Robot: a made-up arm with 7 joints.
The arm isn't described. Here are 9 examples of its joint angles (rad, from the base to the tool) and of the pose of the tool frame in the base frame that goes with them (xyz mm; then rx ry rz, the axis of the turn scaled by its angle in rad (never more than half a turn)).
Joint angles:
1: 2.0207 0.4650 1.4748 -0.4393 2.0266 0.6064 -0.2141
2: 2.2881 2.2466 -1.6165 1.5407 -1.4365 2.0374 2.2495
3: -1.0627 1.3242 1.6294 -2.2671 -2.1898 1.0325 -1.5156
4: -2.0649 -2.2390 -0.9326 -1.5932 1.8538 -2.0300 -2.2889
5: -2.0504 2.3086 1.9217 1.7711 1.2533 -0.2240 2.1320
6: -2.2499 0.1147 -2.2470 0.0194 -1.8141 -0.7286 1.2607
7: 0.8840 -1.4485 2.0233 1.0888 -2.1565 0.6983 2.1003
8: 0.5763 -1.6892 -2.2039 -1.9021 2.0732 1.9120 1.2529
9: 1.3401 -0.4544 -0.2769 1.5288 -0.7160 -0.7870 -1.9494
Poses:
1: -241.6 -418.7 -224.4 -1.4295 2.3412 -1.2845
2: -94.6 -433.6 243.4 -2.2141 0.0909 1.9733
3: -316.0 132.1 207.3 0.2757 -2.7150 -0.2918
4: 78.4 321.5 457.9 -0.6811 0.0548 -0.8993
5: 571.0 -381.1 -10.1 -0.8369 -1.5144 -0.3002
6: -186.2 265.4 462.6 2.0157 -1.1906 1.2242
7: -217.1 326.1 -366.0 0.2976 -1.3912 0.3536
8: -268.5 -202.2 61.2 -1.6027 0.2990 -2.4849
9: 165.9 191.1 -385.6 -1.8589 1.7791 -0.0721
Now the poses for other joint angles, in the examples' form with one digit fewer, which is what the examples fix.
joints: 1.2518 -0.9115 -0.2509 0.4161 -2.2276 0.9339 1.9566
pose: 141 -52 465 1.301 1.890 -0.061
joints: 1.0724 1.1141 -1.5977 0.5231 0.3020 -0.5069 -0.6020
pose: 107 -103 -337 -1.359 1.313 0.356
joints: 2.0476 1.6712 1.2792 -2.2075 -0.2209 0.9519 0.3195
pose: 233 125 -160 0.834 0.583 -0.134
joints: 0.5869 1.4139 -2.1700 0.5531 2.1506 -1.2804 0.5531
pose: 13 76 -130 0.899 0.543 0.139
